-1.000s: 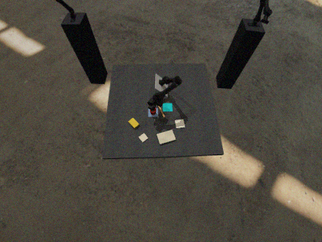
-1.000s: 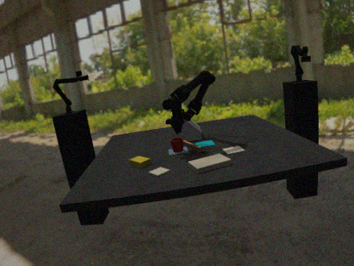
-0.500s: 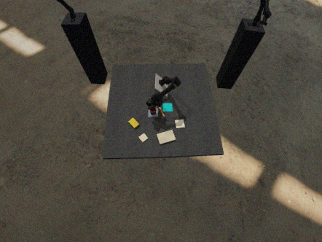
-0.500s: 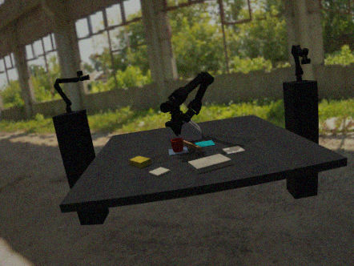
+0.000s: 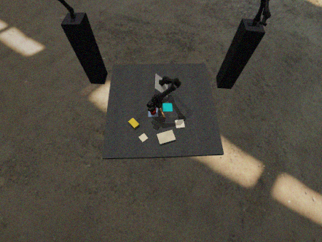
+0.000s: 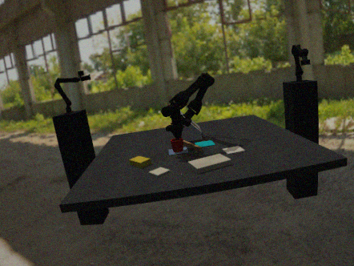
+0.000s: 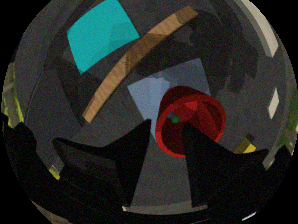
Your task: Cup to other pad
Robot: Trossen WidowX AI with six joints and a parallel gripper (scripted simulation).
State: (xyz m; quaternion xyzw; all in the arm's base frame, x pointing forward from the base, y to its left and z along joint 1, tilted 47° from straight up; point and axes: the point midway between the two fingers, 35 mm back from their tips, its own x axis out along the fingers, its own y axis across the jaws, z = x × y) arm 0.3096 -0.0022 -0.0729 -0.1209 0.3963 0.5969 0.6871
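The red cup lies 3 cm below my gripper tip, 2 cm ahead of it and 1 cm to the right of it. From my gripper tip the other things lie so: cyan pad (15 cm to the left, 8 cm below, 6 cm behind); then thin wooden stick (7 cm to the left, 7 cm below, 2 cm behind); then pale blue-grey pad (8 cm below, 2 cm ahead, 1 cm to the right).
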